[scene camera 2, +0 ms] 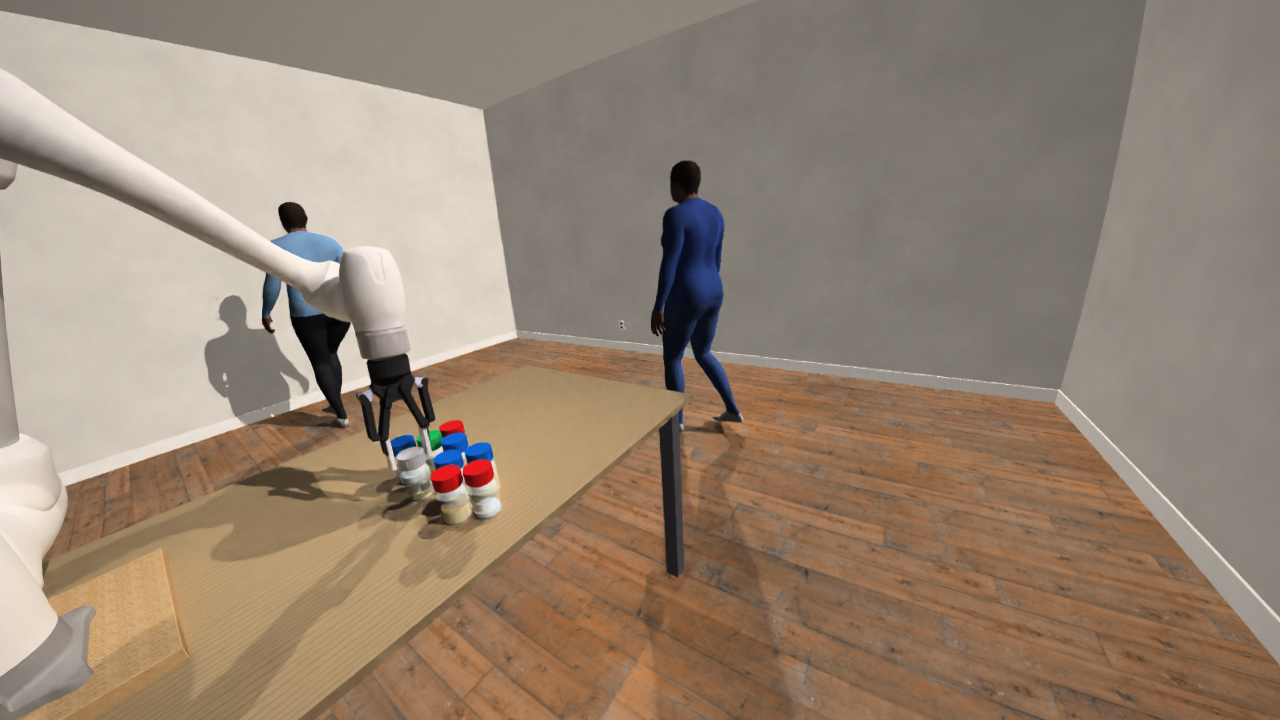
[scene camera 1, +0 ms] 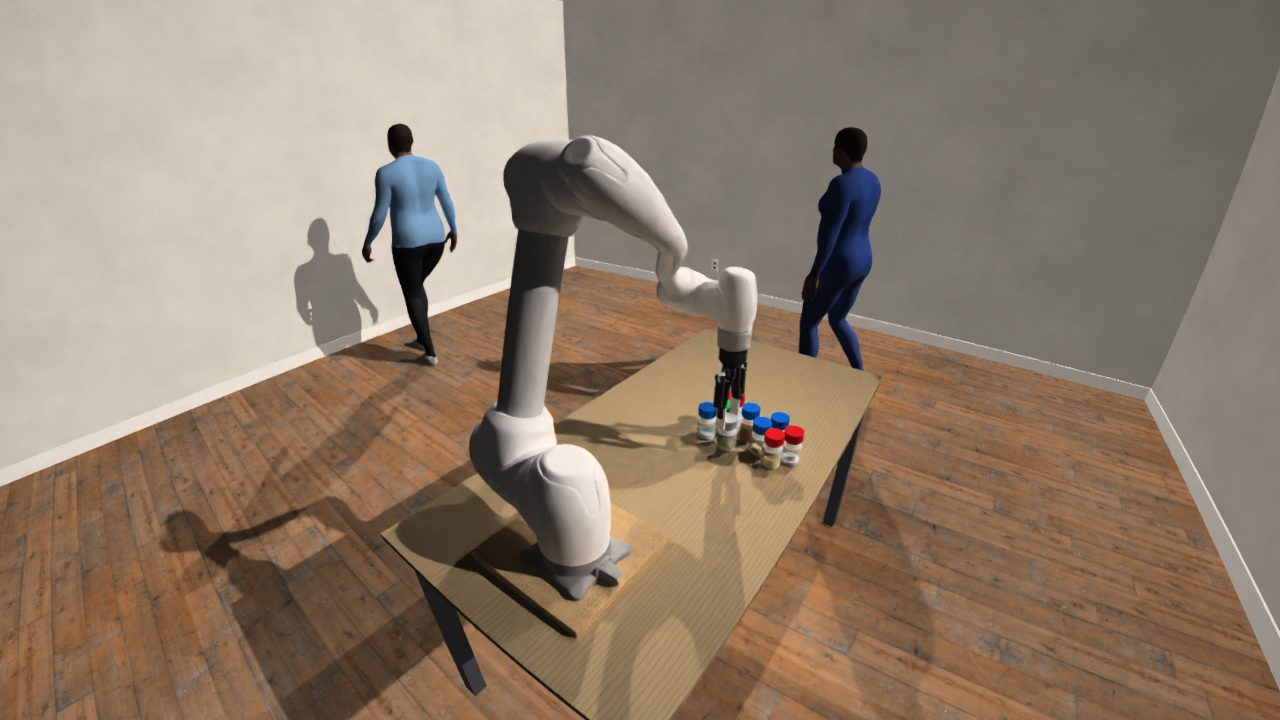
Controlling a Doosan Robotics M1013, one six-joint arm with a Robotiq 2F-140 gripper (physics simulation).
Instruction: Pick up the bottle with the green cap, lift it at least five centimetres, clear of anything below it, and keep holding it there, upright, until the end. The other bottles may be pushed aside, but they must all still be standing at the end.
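Frame: origin at the arm's base, x down, y left, z ahead, level; centimetres.
Seen in the pictures: gripper, fingertip midpoint: (scene camera 2: 411, 460) (scene camera 1: 727, 423); arm's base, origin of the base link: (scene camera 1: 575, 555).
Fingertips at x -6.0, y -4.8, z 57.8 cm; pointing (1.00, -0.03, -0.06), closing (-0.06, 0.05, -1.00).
Offsets run from my fingertips to a thing's top centre.
The green-capped bottle @(dz +6.5, dx -1.9, dy +3.7 cm) (scene camera 1: 727, 405) (scene camera 2: 430, 439) stands in the group on the table, mostly hidden by the gripper and other bottles; its cap shows just behind the right finger in scene camera 2. A grey-capped bottle @(dz +0.1, dx -1.9, dy -0.3 cm) (scene camera 1: 726, 437) (scene camera 2: 412, 472) stands in front of it. My gripper (scene camera 1: 728, 415) (scene camera 2: 409, 456) is partly open and points down, with its fingertips at either side of the grey cap, not gripping it. The green-capped bottle is outside the fingers. Contact between fingertips and bottles is too small to tell.
A blue-capped bottle @(dz +1.8, dx -1.9, dy +7.6 cm) (scene camera 1: 707, 420) (scene camera 2: 403, 443) stands left of the green one. More blue-capped bottles stand to the right, with two red-capped ones @(dz +0.3, dx -1.9, dy -14.6 cm) (scene camera 1: 773, 447) @(dz +4.6, dx -1.9, dy -18.6 cm) (scene camera 2: 479, 483) at the front; another red cap @(dz +12.2, dx -1.9, dy +3.7 cm) (scene camera 2: 452, 427) shows behind. Two people are beyond the table (scene camera 1: 644, 394) (scene camera 2: 554, 394).
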